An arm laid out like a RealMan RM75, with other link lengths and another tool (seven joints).
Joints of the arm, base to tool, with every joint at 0 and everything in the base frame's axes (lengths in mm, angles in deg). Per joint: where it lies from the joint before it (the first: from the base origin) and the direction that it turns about. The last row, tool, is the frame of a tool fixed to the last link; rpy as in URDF.
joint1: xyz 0 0 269.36 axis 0 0 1
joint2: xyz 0 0 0 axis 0 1 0
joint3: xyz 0 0 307.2 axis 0 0 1
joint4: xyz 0 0 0 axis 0 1 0
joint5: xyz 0 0 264.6 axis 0 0 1
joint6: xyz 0 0 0 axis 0 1 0
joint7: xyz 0 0 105.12 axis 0 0 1
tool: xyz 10 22 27 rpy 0 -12 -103.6
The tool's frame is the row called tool.
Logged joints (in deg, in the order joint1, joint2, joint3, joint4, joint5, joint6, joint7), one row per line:
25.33 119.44 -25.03 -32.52 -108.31 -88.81 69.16
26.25 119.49 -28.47 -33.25 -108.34 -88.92 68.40
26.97 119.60 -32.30 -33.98 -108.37 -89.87 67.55
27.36 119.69 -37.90 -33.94 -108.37 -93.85 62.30
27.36 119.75 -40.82 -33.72 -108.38 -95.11 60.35
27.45 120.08 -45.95 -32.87 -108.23 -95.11 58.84
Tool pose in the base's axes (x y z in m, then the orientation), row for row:
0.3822 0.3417 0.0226 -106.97 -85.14 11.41
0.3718 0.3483 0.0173 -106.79 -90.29 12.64
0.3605 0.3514 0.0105 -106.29 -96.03 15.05
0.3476 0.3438 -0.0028 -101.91 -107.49 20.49
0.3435 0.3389 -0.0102 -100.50 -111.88 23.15
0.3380 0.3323 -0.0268 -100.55 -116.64 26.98
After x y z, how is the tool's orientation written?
As a rotation vector, in degrees.
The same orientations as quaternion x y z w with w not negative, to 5 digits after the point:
-0.72593 -0.57779 0.07743 0.36494
-0.71561 -0.60504 0.08470 0.33862
-0.70190 -0.63415 0.09938 0.30873
-0.65758 -0.69359 0.13221 0.26277
-0.64109 -0.71368 0.14767 0.24055
-0.62948 -0.73021 0.16890 0.20498

